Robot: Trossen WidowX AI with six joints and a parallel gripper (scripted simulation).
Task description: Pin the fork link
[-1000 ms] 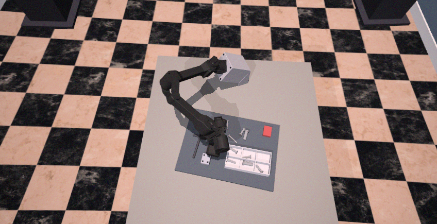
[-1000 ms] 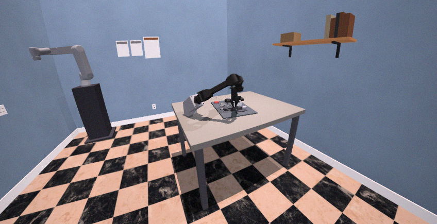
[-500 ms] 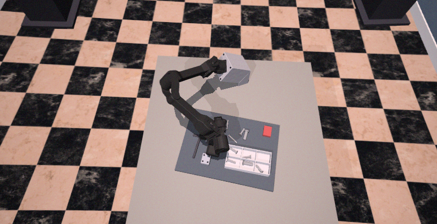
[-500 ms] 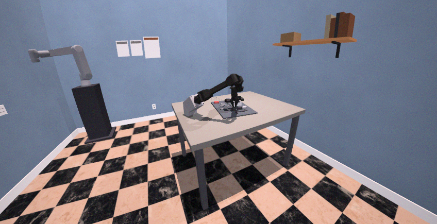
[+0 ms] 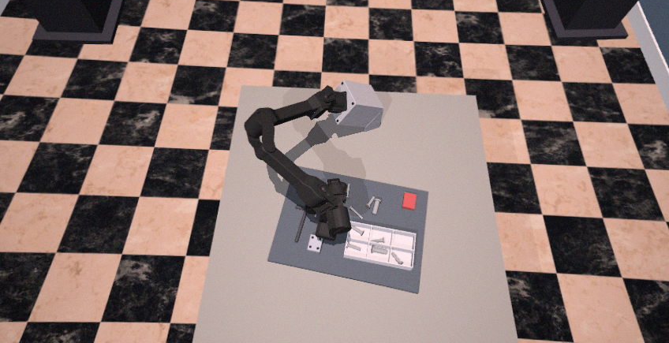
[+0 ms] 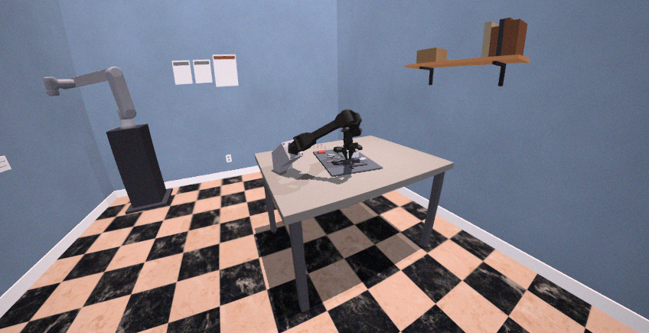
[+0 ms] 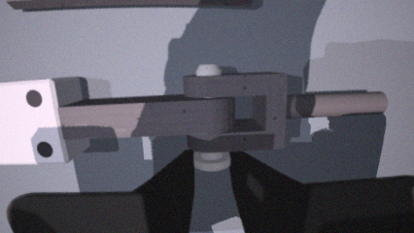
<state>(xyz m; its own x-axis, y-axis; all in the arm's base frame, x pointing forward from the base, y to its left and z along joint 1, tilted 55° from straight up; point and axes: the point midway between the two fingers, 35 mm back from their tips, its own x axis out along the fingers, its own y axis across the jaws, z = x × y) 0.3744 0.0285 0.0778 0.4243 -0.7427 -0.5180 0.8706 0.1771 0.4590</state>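
My gripper is now 1 cm short of the eye plate, 3 cm to the left of it and 3 cm above it. From my hand the other things lie so: dark fork link 3 cm behind, 2 cm to the right, 3 cm below; pin 2 cm behind, 9 cm to the left, 4 cm below; dark mat 2 cm ahead, 7 cm to the left, 5 cm below.
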